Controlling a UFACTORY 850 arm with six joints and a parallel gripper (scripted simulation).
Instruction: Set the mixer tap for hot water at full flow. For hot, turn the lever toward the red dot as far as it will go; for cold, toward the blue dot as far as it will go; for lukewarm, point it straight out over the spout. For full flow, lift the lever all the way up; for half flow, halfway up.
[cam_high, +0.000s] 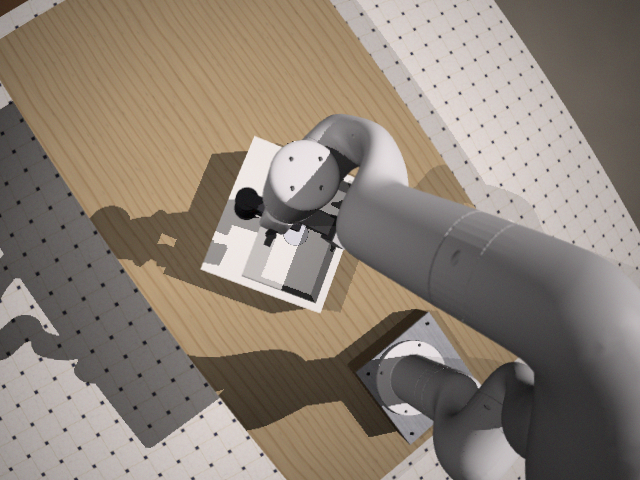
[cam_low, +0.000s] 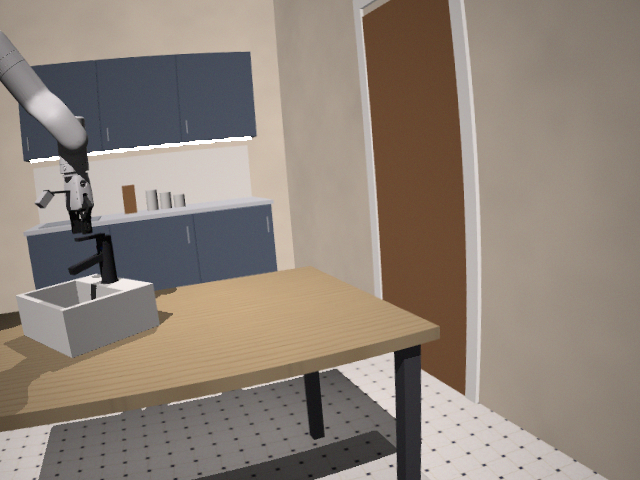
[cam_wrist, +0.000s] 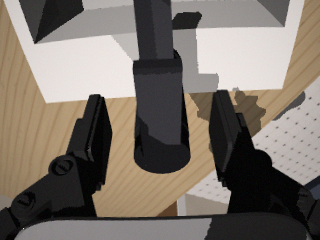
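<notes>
Now: the black lever 30 mm below my hand, 20 mm ahead of it and 10 mm to the left of it. The rest, counted from my hand: white sink basin: 260 mm below, 40 mm behind, 30 mm to the right.
</notes>
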